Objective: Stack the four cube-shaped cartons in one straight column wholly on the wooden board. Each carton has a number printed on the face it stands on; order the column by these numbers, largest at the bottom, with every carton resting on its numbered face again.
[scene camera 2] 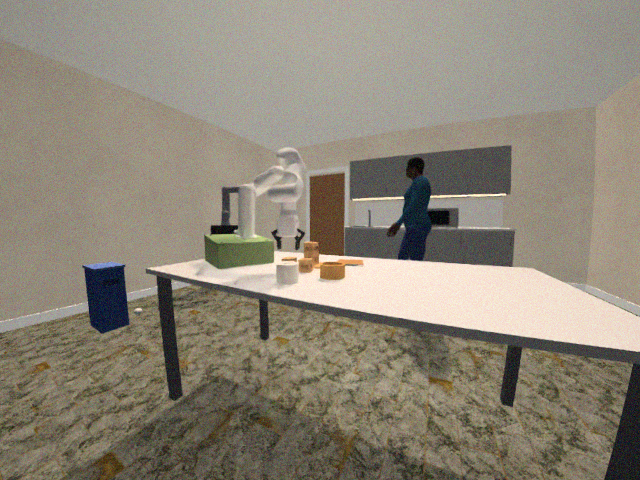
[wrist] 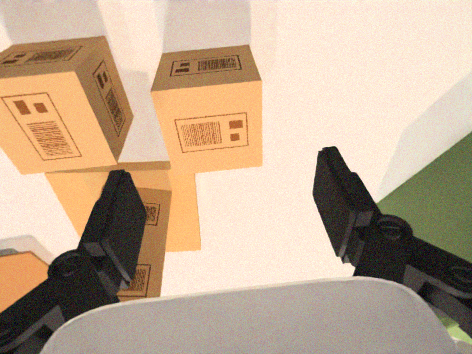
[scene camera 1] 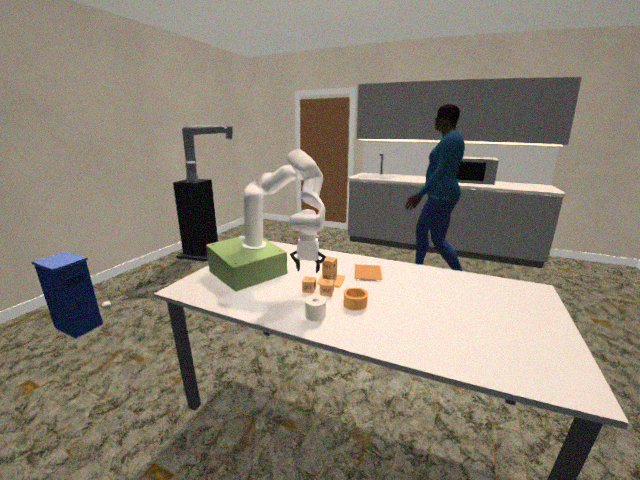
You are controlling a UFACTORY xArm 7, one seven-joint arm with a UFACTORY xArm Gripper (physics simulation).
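Where they show: gripper, between the fingertips: point(scene camera 2: 288, 249) point(wrist: 226, 181) point(scene camera 1: 307, 271); arm's base, origin of its link: point(scene camera 2: 246, 237) point(scene camera 1: 253, 245).
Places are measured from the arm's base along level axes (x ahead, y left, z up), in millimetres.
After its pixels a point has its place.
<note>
Two cube-shaped cartons form a column point(scene camera 1: 329, 267) {x 438, y -87, z -49 mm} point(scene camera 2: 311, 253) {x 444, y -89, z -71 mm} point(wrist: 157, 245) {x 404, y -77, z -73 mm} on the wooden board point(scene camera 1: 339, 281) {x 486, y -61, z -133 mm} point(wrist: 185, 225) {x 394, y -25, z -133 mm}. In the wrist view the left finger partly hides this column. A third carton point(scene camera 1: 326, 287) {x 448, y -203, z -99 mm} point(scene camera 2: 306, 265) {x 457, y -202, z -111 mm} point(wrist: 45, 125) {x 444, y -176, z -87 mm} is in front of the board. A fourth carton point(scene camera 1: 309, 284) {x 363, y -191, z -99 mm} point(wrist: 210, 120) {x 355, y -171, z -87 mm} stands left of it in scene camera 1; in scene camera 2 the white cylinder mostly hides it. Printed labels show on the cartons; no numbers are visible. My gripper point(scene camera 1: 308, 269) {x 349, y -163, z -44 mm} point(scene camera 2: 288, 248) {x 349, y -163, z -44 mm} point(wrist: 226, 181) {x 349, y -163, z -44 mm} is open and empty, above the table left of the column.
A white cylinder point(scene camera 1: 315, 310) {x 448, y -416, z -94 mm} point(scene camera 2: 286, 273) {x 453, y -415, z -102 mm} and an orange ring-shaped container point(scene camera 1: 355, 302) {x 595, y -298, z -105 mm} point(scene camera 2: 332, 271) {x 601, y -297, z -110 mm} stand in front of the cartons. A flat orange item point(scene camera 1: 368, 272) {x 620, y 85, z -134 mm} point(scene camera 2: 351, 262) {x 630, y 50, z -132 mm} point(wrist: 20, 277) {x 590, y 39, z -132 mm} lies right of the board. The green base block point(scene camera 1: 248, 266) {x 59, y -200, z -34 mm} point(scene camera 2: 238, 251) {x 73, y -180, z -63 mm} point(wrist: 440, 200) {x 158, y -60, z -106 mm} is left.
</note>
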